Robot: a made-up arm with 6 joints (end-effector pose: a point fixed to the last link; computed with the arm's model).
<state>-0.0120 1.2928 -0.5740 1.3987 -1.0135 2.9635</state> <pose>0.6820 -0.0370 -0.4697 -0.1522 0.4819 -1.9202</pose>
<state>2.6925 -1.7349 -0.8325 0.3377 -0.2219 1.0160</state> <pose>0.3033 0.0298 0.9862 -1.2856 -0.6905 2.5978</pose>
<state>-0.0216 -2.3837 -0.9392 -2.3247 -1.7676 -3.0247</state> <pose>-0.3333 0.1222 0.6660 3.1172 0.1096 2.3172</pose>
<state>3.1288 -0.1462 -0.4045 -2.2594 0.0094 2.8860</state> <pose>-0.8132 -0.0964 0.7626 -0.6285 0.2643 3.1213</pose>
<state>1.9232 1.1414 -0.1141 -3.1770 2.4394 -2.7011</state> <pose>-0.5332 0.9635 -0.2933 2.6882 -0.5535 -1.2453</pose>
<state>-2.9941 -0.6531 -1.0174 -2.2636 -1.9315 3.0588</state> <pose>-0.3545 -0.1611 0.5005 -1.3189 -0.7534 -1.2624</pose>
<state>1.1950 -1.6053 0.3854 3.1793 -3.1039 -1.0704</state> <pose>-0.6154 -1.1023 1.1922 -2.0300 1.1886 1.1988</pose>
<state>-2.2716 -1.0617 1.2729 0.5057 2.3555 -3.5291</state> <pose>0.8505 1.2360 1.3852 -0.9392 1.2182 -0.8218</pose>
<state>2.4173 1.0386 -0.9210 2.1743 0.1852 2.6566</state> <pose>-0.4225 0.2465 -0.2448 -1.9714 1.0550 -1.0368</pose>
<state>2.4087 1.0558 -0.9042 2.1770 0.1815 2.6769</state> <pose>-0.4256 0.2543 -0.2573 -1.9892 1.0572 -1.0396</pose>
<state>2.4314 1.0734 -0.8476 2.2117 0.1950 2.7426</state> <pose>-0.4665 0.2686 -0.2783 -2.1202 1.0796 -1.0457</pose>
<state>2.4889 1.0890 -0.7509 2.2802 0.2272 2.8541</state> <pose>-0.5502 0.2828 -0.3024 -2.3724 1.1203 -1.0561</pose>
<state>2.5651 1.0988 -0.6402 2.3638 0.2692 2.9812</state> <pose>-0.6560 0.2837 -0.3176 -2.6793 1.1647 -1.0685</pose>
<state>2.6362 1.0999 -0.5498 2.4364 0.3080 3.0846</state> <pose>-0.7498 0.2687 -0.3183 -2.9434 1.1993 -1.0774</pose>
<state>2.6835 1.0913 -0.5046 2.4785 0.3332 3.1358</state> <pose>-0.8043 0.2490 -0.3086 -3.0911 1.2175 -1.0791</pose>
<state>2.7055 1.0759 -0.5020 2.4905 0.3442 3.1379</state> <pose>-0.8195 0.2345 -0.2955 -3.1253 1.2209 -1.0754</pose>
